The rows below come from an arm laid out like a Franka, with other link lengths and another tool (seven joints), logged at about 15 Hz.
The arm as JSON. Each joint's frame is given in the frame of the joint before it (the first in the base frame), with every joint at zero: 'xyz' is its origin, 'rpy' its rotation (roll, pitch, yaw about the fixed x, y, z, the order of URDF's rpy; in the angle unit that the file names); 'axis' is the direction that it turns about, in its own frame. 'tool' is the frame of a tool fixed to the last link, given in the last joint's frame.
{
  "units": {
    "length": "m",
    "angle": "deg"
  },
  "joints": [
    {
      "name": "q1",
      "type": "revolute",
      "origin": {
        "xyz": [
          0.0,
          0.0,
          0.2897
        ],
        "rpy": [
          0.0,
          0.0,
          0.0
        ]
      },
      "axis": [
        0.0,
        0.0,
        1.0
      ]
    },
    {
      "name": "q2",
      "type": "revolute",
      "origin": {
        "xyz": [
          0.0,
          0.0,
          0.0
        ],
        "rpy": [
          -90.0,
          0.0,
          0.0
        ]
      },
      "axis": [
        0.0,
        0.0,
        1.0
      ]
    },
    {
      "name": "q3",
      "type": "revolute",
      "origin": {
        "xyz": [
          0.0,
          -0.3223,
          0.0
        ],
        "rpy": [
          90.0,
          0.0,
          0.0
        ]
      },
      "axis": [
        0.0,
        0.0,
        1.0
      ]
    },
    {
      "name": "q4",
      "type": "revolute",
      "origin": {
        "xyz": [
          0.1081,
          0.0,
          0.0
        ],
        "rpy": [
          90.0,
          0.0,
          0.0
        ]
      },
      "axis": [
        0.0,
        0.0,
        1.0
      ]
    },
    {
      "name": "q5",
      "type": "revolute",
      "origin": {
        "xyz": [
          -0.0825,
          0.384,
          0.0
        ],
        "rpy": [
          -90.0,
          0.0,
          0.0
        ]
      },
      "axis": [
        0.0,
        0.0,
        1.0
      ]
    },
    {
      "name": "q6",
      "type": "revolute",
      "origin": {
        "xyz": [
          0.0,
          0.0,
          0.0
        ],
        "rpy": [
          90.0,
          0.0,
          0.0
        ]
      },
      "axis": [
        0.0,
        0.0,
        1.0
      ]
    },
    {
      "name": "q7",
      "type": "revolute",
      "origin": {
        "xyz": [
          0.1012,
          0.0,
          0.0
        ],
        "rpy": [
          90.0,
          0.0,
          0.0
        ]
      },
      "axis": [
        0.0,
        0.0,
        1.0
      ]
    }
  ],
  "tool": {
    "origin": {
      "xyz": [
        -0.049,
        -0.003,
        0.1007
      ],
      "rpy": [
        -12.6,
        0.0,
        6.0
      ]
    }
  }
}
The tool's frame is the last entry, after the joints.
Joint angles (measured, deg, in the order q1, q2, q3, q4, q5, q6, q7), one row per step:
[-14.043 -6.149 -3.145 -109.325 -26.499 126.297 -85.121]
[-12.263 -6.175 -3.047 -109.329 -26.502 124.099 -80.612]
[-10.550 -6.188 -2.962 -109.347 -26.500 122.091 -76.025]
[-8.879 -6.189 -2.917 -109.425 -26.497 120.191 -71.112]
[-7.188 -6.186 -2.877 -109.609 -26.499 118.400 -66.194]
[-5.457 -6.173 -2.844 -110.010 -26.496 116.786 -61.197]
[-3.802 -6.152 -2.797 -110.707 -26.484 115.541 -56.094]
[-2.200 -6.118 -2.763 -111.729 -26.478 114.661 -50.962]
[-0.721 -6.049 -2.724 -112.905 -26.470 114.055 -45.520]
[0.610 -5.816 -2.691 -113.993 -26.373 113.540 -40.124]
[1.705 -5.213 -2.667 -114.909 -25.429 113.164 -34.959]
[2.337 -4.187 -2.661 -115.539 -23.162 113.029 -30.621]
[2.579 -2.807 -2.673 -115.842 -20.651 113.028 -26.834]
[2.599 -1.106 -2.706 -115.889 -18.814 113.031 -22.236]
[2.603 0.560 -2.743 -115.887 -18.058 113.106 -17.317]
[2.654 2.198 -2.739 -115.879 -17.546 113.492 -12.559]
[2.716 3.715 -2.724 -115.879 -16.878 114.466 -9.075]
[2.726 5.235 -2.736 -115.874 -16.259 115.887 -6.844]
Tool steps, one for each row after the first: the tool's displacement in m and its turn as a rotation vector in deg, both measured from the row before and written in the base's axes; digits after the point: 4 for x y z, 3 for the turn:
[0.0010 0.0174 -0.0055 1.573 -0.118 -2.878]
[0.0003 0.0170 -0.0052 1.428 -0.250 -2.994]
[-0.0007 0.0166 -0.0056 1.368 -0.381 -3.355]
[-0.0011 0.0171 -0.0062 1.224 -0.335 -3.337]
[-0.0016 0.0178 -0.0077 1.114 -0.272 -3.334]
[-0.0021 0.0177 -0.0096 1.012 -0.319 -3.367]
[-0.0027 0.0175 -0.0118 0.892 -0.295 -3.329]
[-0.0034 0.0169 -0.0129 0.807 -0.458 -3.634]
[-0.0032 0.0156 -0.0135 0.734 -0.427 -3.759]
[-0.0022 0.0142 -0.0159 1.355 -0.229 -4.046]
[-0.0006 0.0109 -0.0179 2.374 0.127 -4.215]
[0.0010 0.0074 -0.0181 2.412 0.385 -4.276]
[0.0020 0.0053 -0.0186 1.631 0.319 -5.129]
[0.0021 0.0044 -0.0171 0.495 0.159 -5.043]
[0.0027 0.0051 -0.0164 0.198 -0.082 -4.633]
[0.0036 0.0049 -0.0148 0.426 -0.366 -3.335]
[0.0044 0.0032 -0.0142 0.507 -0.432 -2.107]

